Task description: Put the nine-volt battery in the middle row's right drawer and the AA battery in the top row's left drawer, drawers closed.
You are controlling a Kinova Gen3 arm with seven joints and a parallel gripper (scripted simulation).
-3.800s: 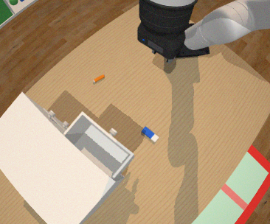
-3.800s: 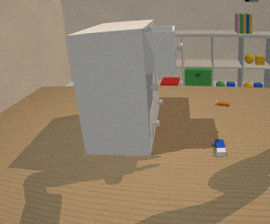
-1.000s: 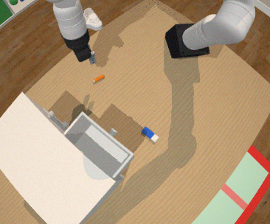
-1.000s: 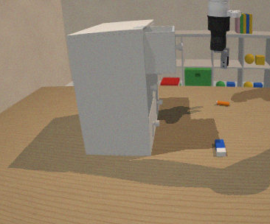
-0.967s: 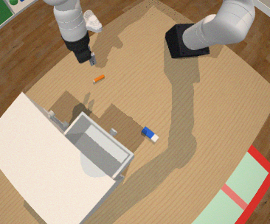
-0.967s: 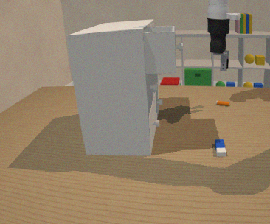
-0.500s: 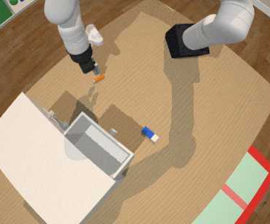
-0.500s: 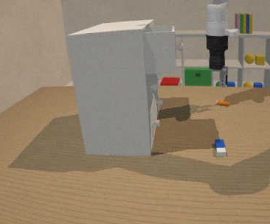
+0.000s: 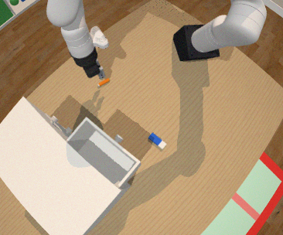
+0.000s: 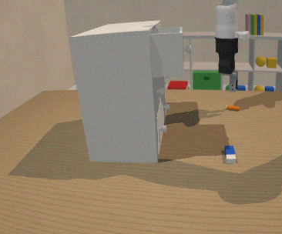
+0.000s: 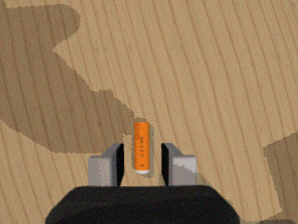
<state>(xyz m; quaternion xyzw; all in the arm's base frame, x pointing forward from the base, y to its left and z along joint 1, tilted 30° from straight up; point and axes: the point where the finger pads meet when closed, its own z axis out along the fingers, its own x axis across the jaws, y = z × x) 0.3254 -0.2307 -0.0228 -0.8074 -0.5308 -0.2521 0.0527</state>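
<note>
My gripper is now 80 mm above the orange AA battery. The rest, counted from my hand: blue-and-white nine-volt battery (310 mm to the left, 80 mm below, 50 mm ahead).
</note>
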